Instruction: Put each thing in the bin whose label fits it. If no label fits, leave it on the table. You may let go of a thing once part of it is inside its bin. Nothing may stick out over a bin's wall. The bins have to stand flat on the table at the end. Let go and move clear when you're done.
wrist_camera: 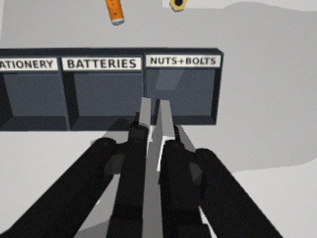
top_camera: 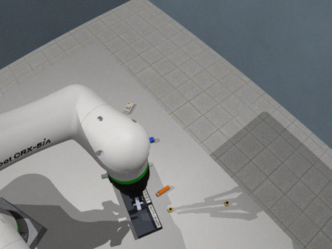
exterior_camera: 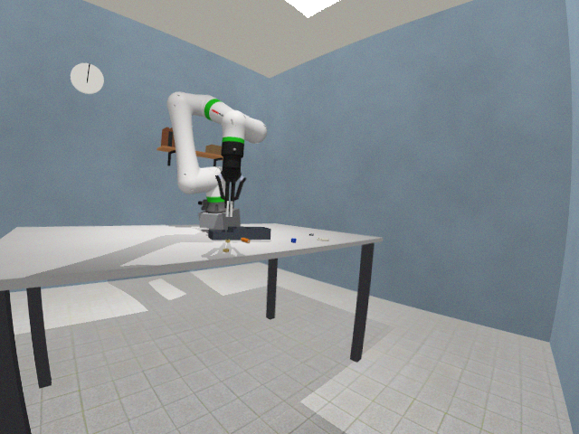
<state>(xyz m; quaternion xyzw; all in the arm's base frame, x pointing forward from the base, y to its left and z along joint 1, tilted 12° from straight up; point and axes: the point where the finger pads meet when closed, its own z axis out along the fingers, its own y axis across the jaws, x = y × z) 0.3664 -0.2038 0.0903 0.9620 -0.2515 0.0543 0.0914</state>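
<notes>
My hand is 20 mm short of the dark three-part bin, 50 mm to the right of it and 100 mm above it. From my hand the other things lie so: orange battery: 100 mm ahead, 120 mm below; then cream domino: 250 mm ahead, 350 mm to the left, 120 mm below; then blue die: 210 mm ahead, 170 mm to the left, 120 mm below.
</notes>
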